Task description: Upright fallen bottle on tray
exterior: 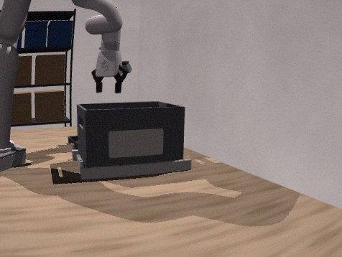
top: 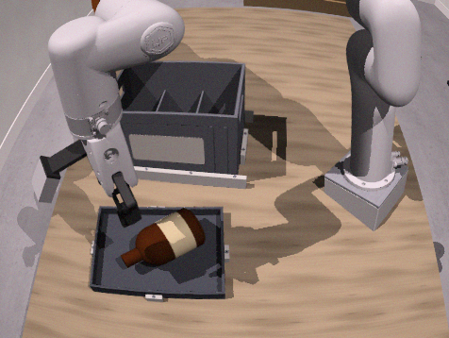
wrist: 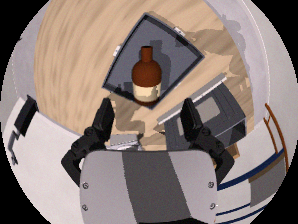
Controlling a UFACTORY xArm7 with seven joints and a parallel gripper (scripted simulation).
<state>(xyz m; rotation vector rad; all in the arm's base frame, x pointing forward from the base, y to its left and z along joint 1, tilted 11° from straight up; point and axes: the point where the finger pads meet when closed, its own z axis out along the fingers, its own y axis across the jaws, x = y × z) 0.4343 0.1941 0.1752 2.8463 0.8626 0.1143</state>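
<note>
My gripper is now 4 cm past the brown bottle, 2 cm to the left of it and 16 cm above it. Also, from my hand: dark crate (5 cm behind, 30 cm to the right, 12 cm below); then tray (3 cm behind, 2 cm to the right, 19 cm below).
</note>
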